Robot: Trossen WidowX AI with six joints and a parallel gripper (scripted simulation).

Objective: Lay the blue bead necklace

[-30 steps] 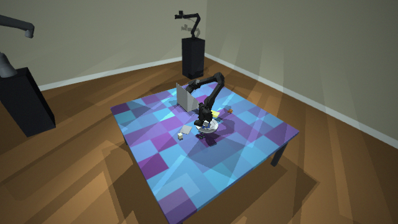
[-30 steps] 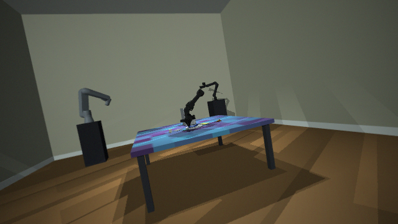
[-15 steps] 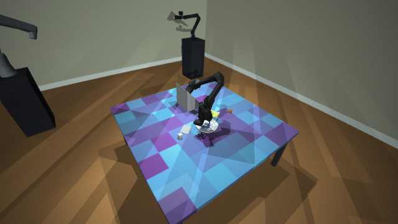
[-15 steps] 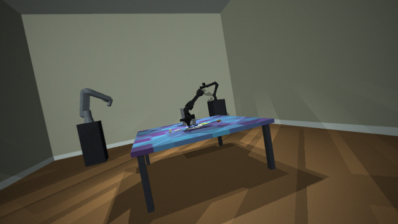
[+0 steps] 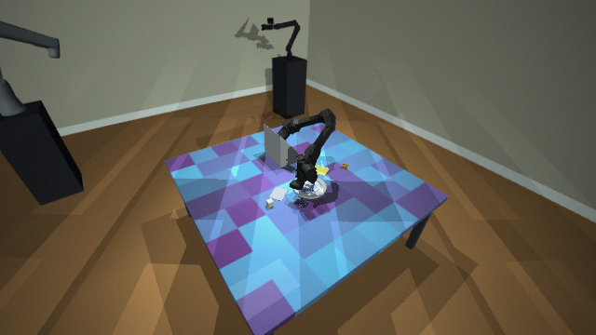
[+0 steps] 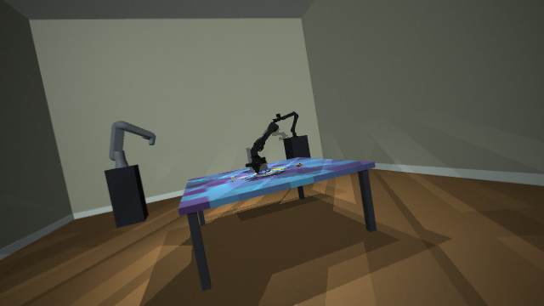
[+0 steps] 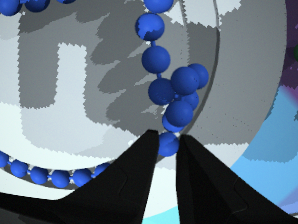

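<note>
Right now the round white bead board is 7 cm to the left of my gripper tip and 1 cm below it. Round my gripper tip: cream cube 1 cm behind, 21 cm to the right; then yellow patch 10 cm behind, 23 cm to the left, 1 cm below; then flat grey square 6 cm behind, 12 cm to the right, 1 cm below.
</note>
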